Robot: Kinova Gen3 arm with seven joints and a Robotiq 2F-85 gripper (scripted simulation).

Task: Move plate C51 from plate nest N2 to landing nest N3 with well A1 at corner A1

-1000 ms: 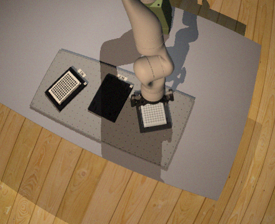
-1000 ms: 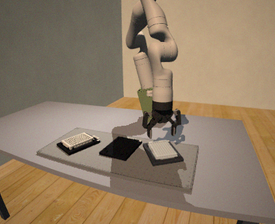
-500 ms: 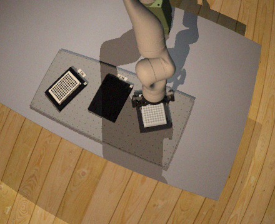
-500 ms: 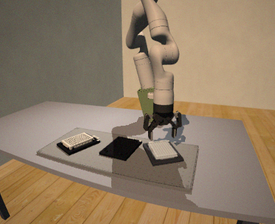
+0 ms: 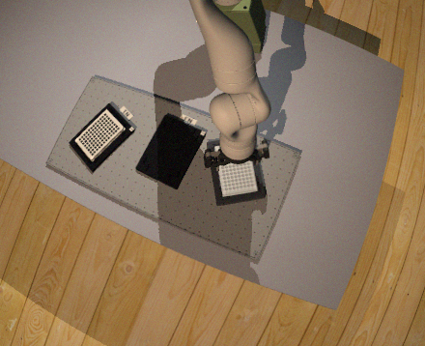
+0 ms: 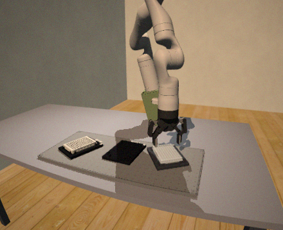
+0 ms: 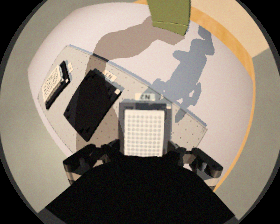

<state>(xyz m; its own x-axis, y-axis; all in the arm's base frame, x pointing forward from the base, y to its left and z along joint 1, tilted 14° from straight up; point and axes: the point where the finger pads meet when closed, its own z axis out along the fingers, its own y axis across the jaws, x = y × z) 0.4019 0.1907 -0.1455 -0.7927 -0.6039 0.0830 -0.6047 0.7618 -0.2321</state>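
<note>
Now: the plate 4 cm below my hand. Also, from my hand: plate nest N2: 6 cm below; then landing nest N3: 17 cm to the right, 6 cm below, 3 cm ahead; then A1 corner mark: 12 cm to the right, 5 cm below, 5 cm behind.
</note>
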